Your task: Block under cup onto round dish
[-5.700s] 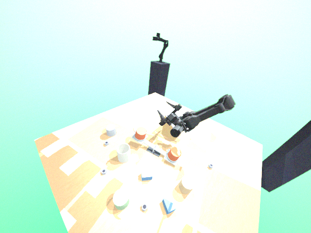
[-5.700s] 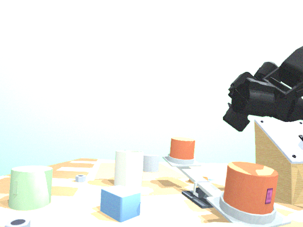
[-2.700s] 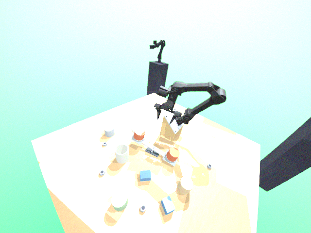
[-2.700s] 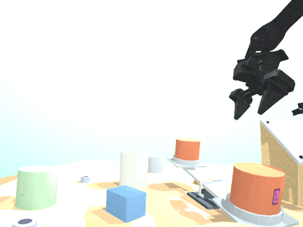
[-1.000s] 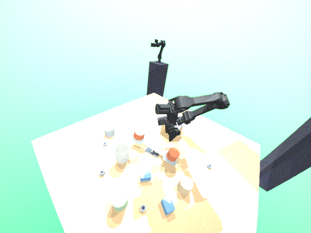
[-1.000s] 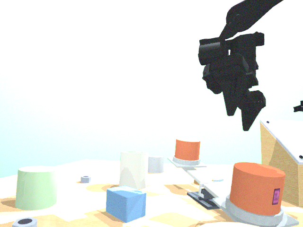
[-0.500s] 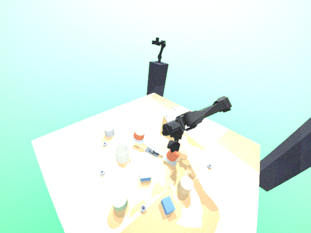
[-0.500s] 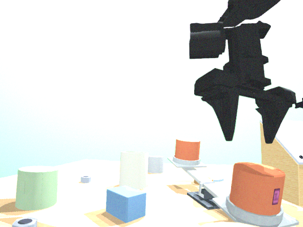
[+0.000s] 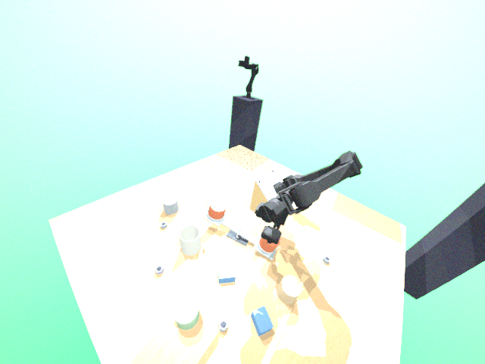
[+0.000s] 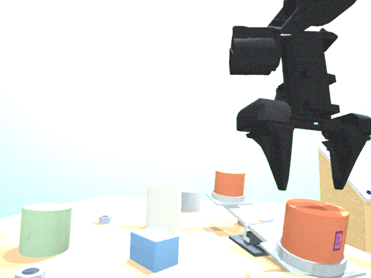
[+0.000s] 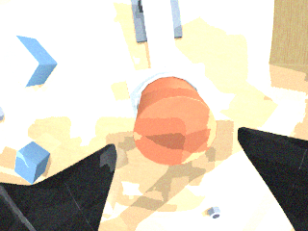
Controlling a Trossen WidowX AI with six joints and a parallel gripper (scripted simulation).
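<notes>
The pale teal block is 70 mm below my gripper tip. From my gripper tip the other things lie so: green cylinder 380 mm ahead, 10 mm to the right, 70 mm below; then grey cylinder 180 mm ahead, 490 mm to the right, 70 mm below; then cream cup 230 mm ahead, 230 mm to the right, 70 mm below.
</notes>
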